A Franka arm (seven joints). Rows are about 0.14 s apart.
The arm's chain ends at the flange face. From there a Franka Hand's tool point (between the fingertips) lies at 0.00 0.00 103.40 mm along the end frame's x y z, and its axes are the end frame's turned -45 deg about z.
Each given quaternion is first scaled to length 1.
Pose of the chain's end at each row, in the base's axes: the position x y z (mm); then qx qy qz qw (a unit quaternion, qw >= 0):
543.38 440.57 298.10 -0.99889 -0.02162 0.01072 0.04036
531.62 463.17 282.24 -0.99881 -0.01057 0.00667 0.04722
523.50 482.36 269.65 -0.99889 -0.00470 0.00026 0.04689
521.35 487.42 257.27 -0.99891 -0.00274 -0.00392 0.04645
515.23 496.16 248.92 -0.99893 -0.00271 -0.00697 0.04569
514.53 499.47 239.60 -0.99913 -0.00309 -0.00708 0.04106
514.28 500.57 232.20 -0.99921 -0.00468 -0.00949 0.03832
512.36 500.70 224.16 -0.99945 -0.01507 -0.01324 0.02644
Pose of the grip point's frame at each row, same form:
540.99 448.86 195.06 -0.91458 -0.40223 -0.00554 0.04139
530.14 472.91 179.31 -0.91873 -0.39199 -0.01191 0.04618
523.40 492.05 166.70 -0.92105 -0.38660 -0.01770 0.04342
522.13 497.02 154.32 -0.92182 -0.38480 -0.02140 0.04141
516.64 505.60 145.96 -0.92185 -0.38478 -0.02392 0.03954
515.97 507.96 136.56 -0.92189 -0.38520 -0.02225 0.03522
516.20 508.50 129.12 -0.92136 -0.38670 -0.02343 0.03177
515.01 506.21 120.94 -0.91760 -0.39640 -0.02235 0.01936

